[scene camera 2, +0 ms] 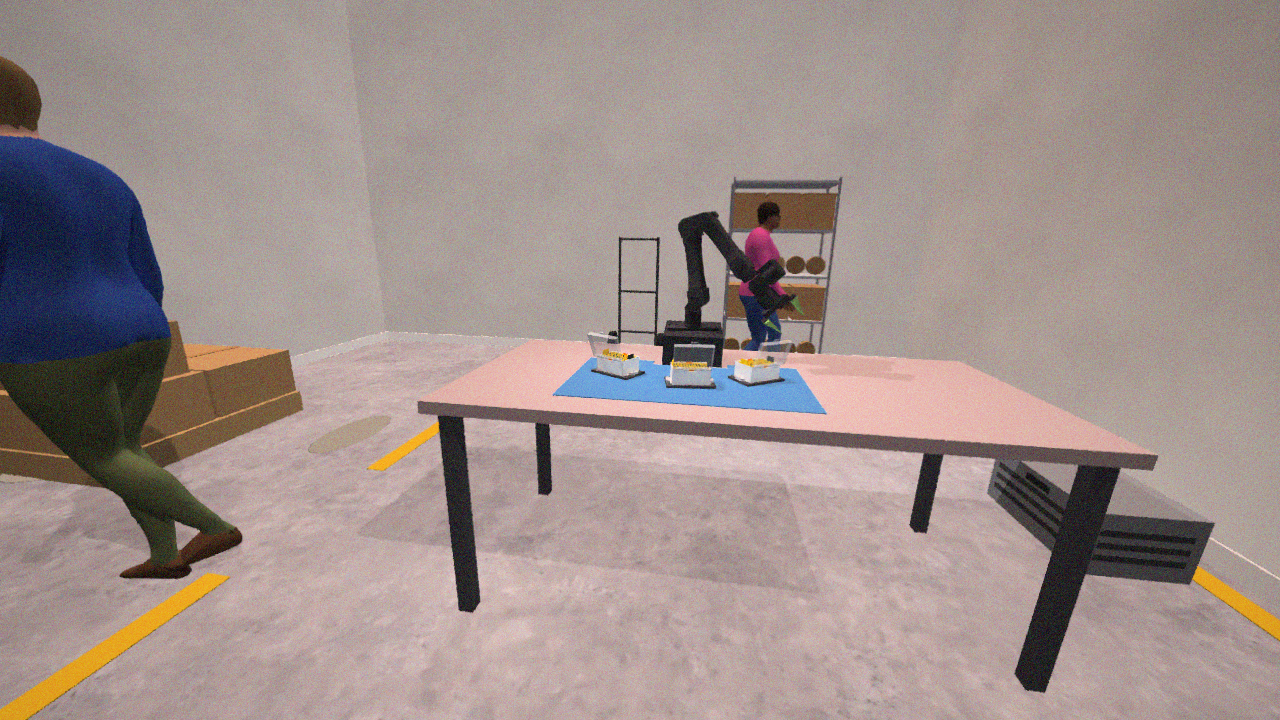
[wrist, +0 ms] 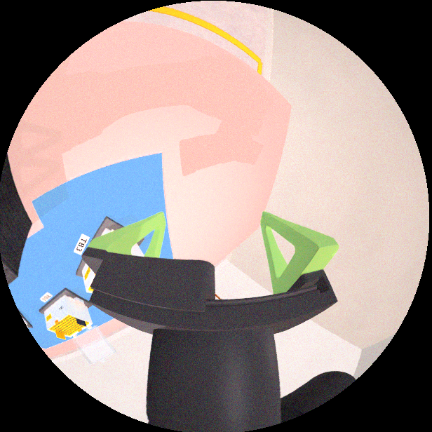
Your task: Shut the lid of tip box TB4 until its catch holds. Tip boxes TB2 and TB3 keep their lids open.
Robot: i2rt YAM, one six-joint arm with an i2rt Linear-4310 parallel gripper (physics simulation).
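Where they show: gripper, fingertip midpoint: (scene camera 2: 792, 324); arm's base, link origin: (scene camera 2: 692, 328).
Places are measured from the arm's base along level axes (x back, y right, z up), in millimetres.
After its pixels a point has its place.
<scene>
Three white tip boxes with yellow tips and clear lids standing open are on the blue mat (scene camera 2: 617, 393) {x -440, y 273, z -119 mm} (wrist: 115, 192). The right box (scene camera 2: 757, 371) {x -331, y -173, z -75 mm} in the scene view appears to be the one labelled TB3 (wrist: 89, 278), partly hidden by a finger in the wrist view. The middle box (scene camera 2: 690, 376) {x -373, y 48, z -83 mm} (wrist: 67, 309) has its raised lid (wrist: 95, 345) on the side away from its label, which is too small to read. The left box (scene camera 2: 617, 365) {x -274, y 280, z -78 mm} is on the mat's left. I cannot tell which is TB4. My gripper (scene camera 2: 785, 315) {x -157, y -333, z 49 mm} (wrist: 212, 216) is open and empty, high above the table, behind and right of the boxes.
The pink table (scene camera 2: 939, 402) {x -473, y -682, z -122 mm} (wrist: 230, 190) extends well to the right of the mat. The arm base (scene camera 2: 690, 344) {x -111, y 19, z -36 mm} stands behind the boxes. A person in pink (scene camera 2: 761, 246) is behind the arm, by the shelf rack (scene camera 2: 787, 184). A person in blue (scene camera 2: 80, 259) is at the left.
</scene>
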